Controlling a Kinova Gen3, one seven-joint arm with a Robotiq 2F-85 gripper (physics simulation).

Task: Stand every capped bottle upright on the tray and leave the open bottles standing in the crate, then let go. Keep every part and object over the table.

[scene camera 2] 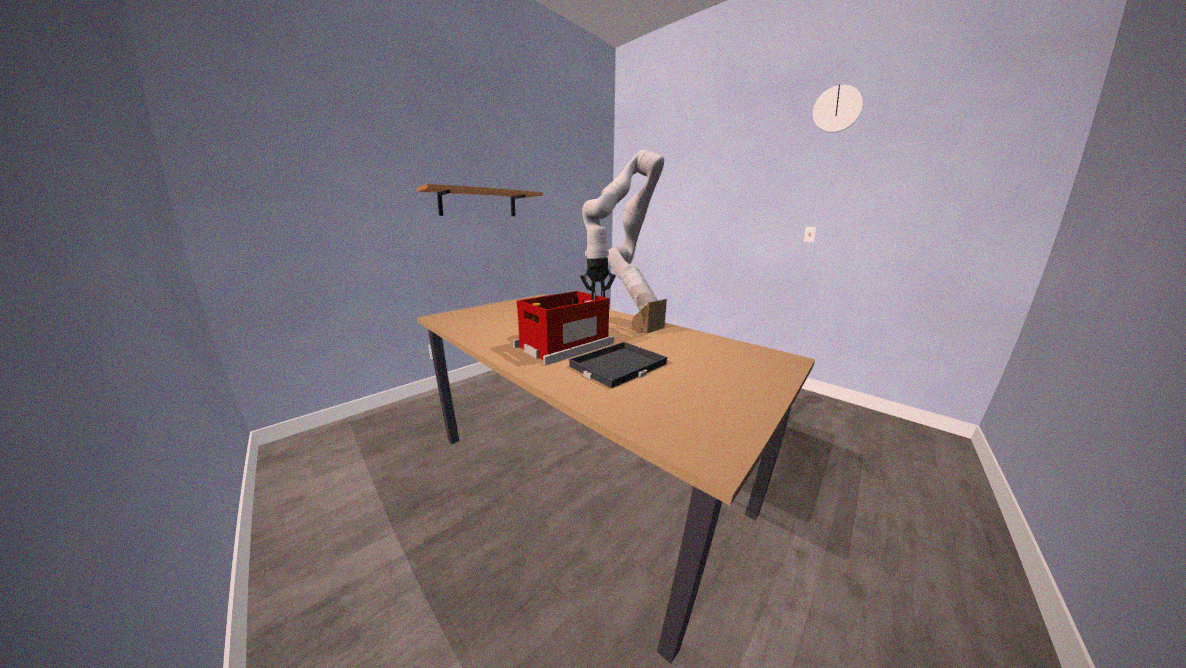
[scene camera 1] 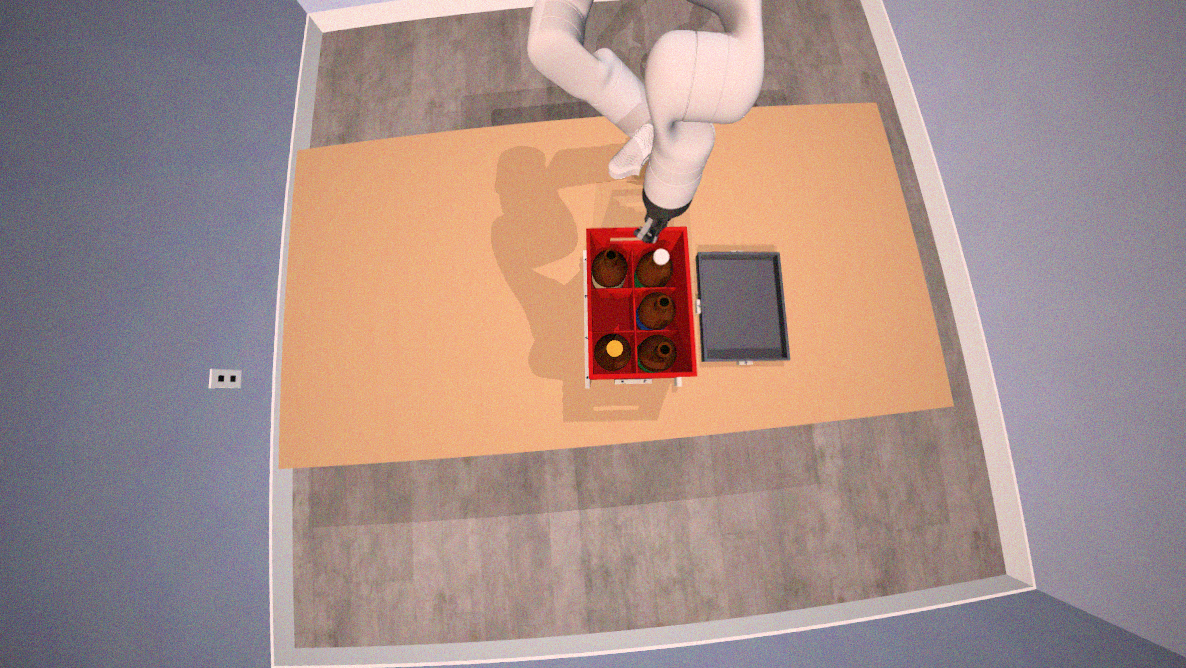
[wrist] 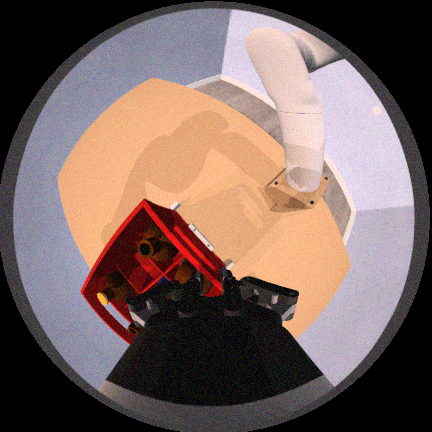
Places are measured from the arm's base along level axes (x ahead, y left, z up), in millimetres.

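Where they show: gripper, fingertip midpoint: (scene camera 1: 655, 233) (wrist: 211, 273); arm's base at its link origin: (scene camera 2: 650, 308) (wrist: 302, 178).
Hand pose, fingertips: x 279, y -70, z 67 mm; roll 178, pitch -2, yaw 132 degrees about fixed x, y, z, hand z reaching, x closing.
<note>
Each offset is from my fingertips to the top centre of the thing. Level surfaces: height alone.
Two capped bottles stand in the red crate @(dx +125, dy -59, dz +19 mm) (scene camera 1: 693, 331) (scene camera 2: 535, 330) (wrist: 186, 239). The white-capped bottle @(dx +49, dy -1, dz +7 mm) (scene camera 1: 660, 257) is in the far right compartment; its cap does not show in the wrist view. The yellow-capped bottle @(dx +202, dy -118, dz +7 mm) (scene camera 1: 614, 348) (wrist: 102, 299) is in the near left one. Several open bottles stand in other compartments, such as one at the far left (scene camera 1: 610, 268) (wrist: 145, 248). My gripper (scene camera 1: 648, 237) (scene camera 2: 598, 296) (wrist: 211, 273) points down by the crate's far wall, beside the white cap. Its fingers are close together with a narrow gap; I see no bottle held. The tips are partly hidden.
The dark tray @(dx +145, dy +198, dz -130 mm) (scene camera 1: 784, 307) (scene camera 2: 639, 377) lies right of the crate and holds no bottle. White strips (scene camera 1: 586, 323) (scene camera 2: 578, 349) stand along the crate's base. The crate's walls and dividers stand around the bottles. The arm's base is behind the crate on the table @(dz -156 mm) (scene camera 1: 398, 331) (scene camera 2: 705, 398).
</note>
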